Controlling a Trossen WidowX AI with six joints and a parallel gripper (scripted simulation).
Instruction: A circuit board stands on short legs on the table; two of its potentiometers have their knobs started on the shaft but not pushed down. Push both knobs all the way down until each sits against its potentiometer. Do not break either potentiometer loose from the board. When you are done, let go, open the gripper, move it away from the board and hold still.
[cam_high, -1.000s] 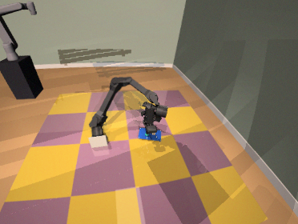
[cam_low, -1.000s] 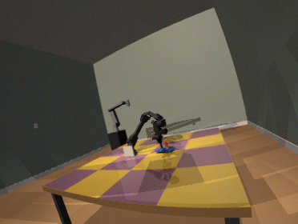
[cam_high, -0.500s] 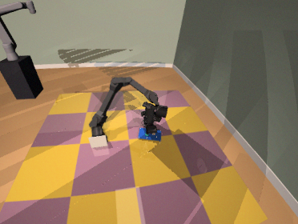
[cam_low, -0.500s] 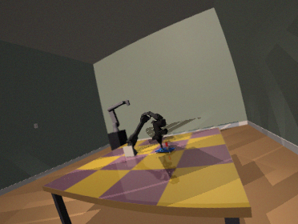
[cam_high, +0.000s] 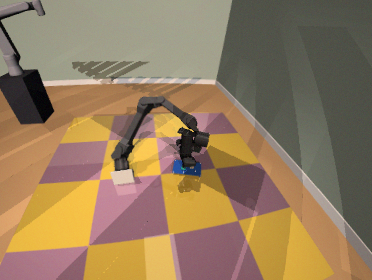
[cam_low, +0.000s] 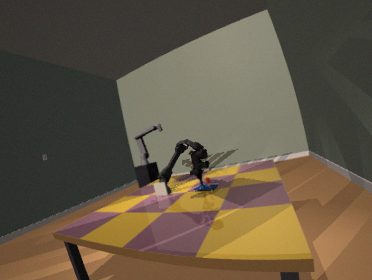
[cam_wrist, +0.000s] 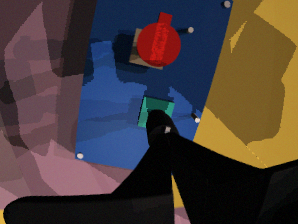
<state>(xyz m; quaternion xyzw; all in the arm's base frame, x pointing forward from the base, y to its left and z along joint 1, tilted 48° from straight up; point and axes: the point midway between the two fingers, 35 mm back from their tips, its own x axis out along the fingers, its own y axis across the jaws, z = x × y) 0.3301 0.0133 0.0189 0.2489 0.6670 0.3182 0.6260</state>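
Right now the black knob is 10 mm below my gripper tip. Also, from my gripper tip: red knob 50 mm ahead.
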